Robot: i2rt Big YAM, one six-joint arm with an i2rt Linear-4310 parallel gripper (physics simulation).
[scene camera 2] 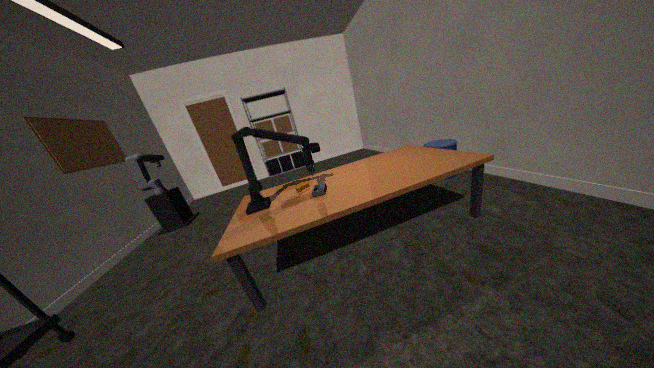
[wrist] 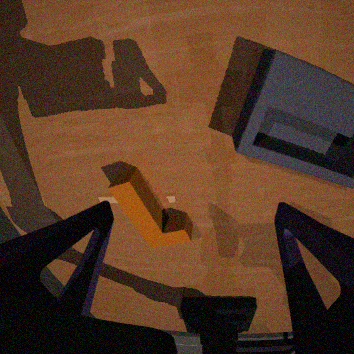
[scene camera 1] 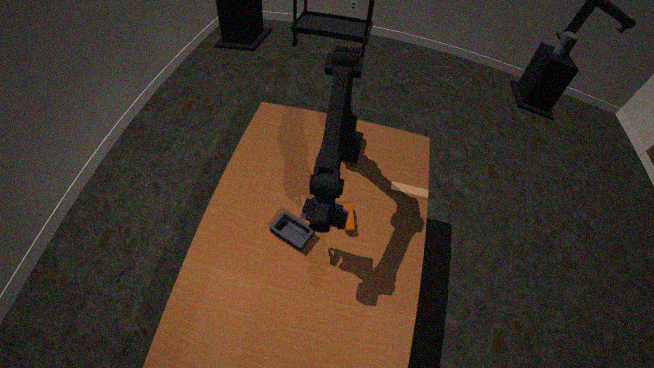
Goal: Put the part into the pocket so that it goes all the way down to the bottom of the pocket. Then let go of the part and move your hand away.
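Places are measured from the arm's base along level axes (x back, y left, z down), in metres.
Pixels of known places: gripper, fingertip midpoint: [scene camera 2: 311, 173] [wrist: 191, 210]; arm's base, link origin: [scene camera 2: 258, 203] [wrist: 217, 321] [scene camera 1: 342, 143].
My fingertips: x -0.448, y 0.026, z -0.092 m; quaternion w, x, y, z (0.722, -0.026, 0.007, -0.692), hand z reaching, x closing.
Observation:
Ahead of a thing's pixels: the offset from my fingertips to its middle. Level surfaces: height alone.
The part is an orange L-shaped block @(dx +0.096, dy +0.061, dz +0.105 m) [scene camera 1: 351, 220] [scene camera 2: 302, 187] [wrist: 137, 215] lying on the table, apart from the pocket block. The grey-blue block with the pocket @(dx -0.010, dy -0.113, dz +0.102 m) [scene camera 1: 286, 238] [scene camera 2: 319, 189] [wrist: 300, 85] sits on the table, at the upper right in the wrist view and cut off by its edge. Part of the pocket's inside is in dark shadow. My gripper [scene camera 1: 325, 217] [scene camera 2: 310, 169] [wrist: 191, 210] is open and empty, above the table. In the wrist view the part shows between the fingertips, nearer the left one. The arm hides most of the fingers in scene camera 1.
The wooden table @(dz +0.120 m) [scene camera 1: 240, 280] [scene camera 2: 400, 170] carries the arm and its long shadows. A pale strip [scene camera 1: 410, 190] shows on the table near its right edge. Another dark robot on a pedestal [scene camera 1: 547, 75] [scene camera 2: 170, 207] stands on the floor away from the table.

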